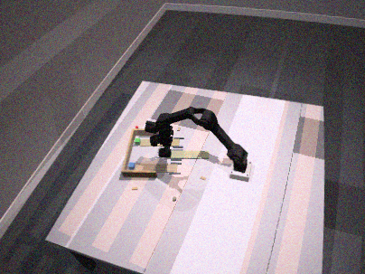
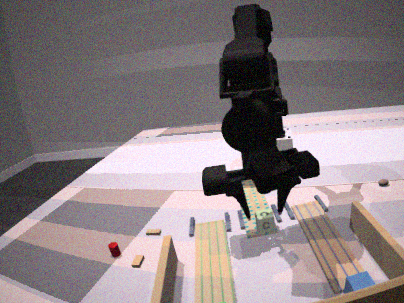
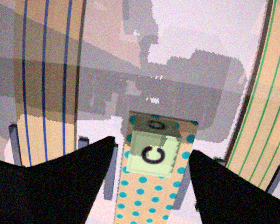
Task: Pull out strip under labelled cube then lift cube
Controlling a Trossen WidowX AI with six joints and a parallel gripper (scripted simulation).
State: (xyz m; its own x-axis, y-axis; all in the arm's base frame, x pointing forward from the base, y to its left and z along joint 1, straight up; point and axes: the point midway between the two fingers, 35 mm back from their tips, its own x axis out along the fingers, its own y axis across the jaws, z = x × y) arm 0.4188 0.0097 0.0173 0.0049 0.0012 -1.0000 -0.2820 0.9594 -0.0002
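Right now the cube is 1 cm below my gripper tip. Round my gripper tip: dotted strip (10 cm behind, 4 cm to the right, 3 cm below).
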